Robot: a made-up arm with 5 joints.
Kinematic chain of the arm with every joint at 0, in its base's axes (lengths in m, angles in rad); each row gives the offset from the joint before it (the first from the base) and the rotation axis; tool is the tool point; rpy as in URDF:
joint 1: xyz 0.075 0 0.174 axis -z
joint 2: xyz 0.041 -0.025 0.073 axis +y
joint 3: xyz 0.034 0 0.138 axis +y
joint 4: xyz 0.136 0 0.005 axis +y
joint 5: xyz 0.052 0.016 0 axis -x
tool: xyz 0 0 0 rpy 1.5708 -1.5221 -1.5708
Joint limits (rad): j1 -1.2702..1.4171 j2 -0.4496..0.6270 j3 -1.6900..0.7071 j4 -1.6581..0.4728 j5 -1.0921..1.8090
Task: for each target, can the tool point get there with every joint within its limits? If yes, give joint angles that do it. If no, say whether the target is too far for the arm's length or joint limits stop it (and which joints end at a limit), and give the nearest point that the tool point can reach.
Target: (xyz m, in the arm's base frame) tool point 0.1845 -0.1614 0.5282
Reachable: yes | joints 0.9285 0.4237 -1.4284 -0.6172 0.9148
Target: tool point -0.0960 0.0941 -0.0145
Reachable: no: joint limits stop it (at a limit: joint 1, joint 2, joint 3, joint 4) | nearest point 0.1351 0.1636 0.1572 | short by 0.296 m
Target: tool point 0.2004 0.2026 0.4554
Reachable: yes | joints -1.0543 -0.0794 -0.3237 0.2051 0.0036
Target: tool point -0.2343 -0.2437 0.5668
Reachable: no: too far | nearest point -0.0169 -0.0724 0.5087 | short by 0.283 m
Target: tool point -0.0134 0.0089 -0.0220
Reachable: no: joint limits stop it (at a limit: joint 1, joint 2, joint 3, joint 4) | nearest point 0.0928 -0.1734 0.1572 | short by 0.277 m
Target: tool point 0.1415 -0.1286 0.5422
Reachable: yes | joints 1.0313 -0.1692 -0.6358 -0.7161 1.1336
